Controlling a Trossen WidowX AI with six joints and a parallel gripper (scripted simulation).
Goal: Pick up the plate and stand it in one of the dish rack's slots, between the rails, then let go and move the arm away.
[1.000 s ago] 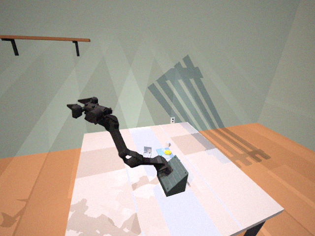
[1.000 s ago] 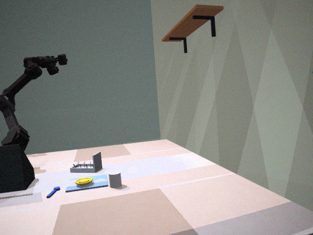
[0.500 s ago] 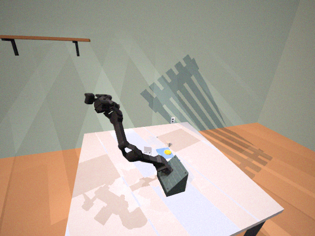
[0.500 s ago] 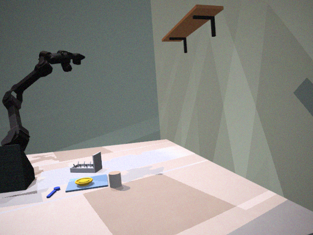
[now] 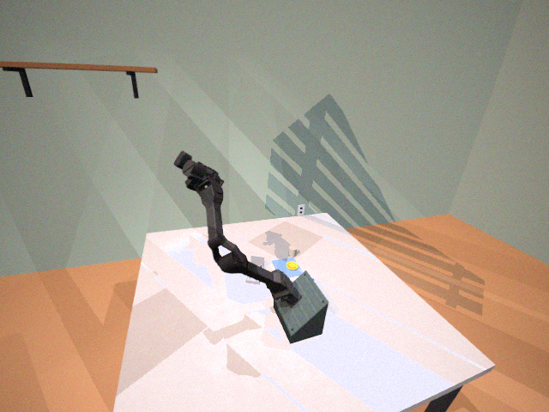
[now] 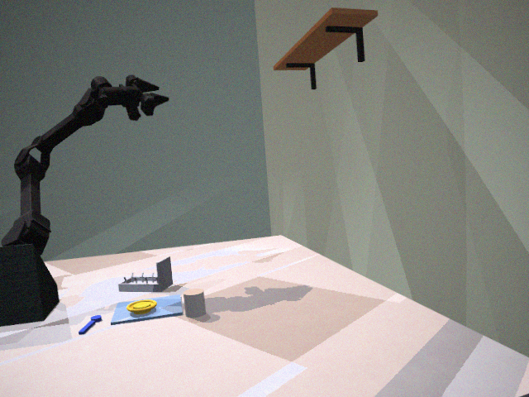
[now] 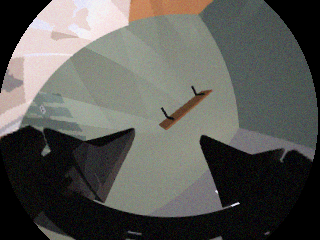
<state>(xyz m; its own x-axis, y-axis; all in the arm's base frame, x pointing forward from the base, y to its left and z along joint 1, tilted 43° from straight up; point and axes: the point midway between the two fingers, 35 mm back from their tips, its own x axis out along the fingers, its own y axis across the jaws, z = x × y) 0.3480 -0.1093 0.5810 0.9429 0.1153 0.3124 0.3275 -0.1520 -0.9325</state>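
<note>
My gripper tip is now 13 cm past the yellow plate, 47 cm to the left of it and 57 cm above it. Also, from my gripper tip: blue spoon: 24 cm behind, 49 cm to the right, 58 cm below; then grey cup: 2 cm behind, 53 cm to the right, 56 cm below; then grey dish rack: 12 cm behind, 26 cm to the right, 56 cm below.
</note>
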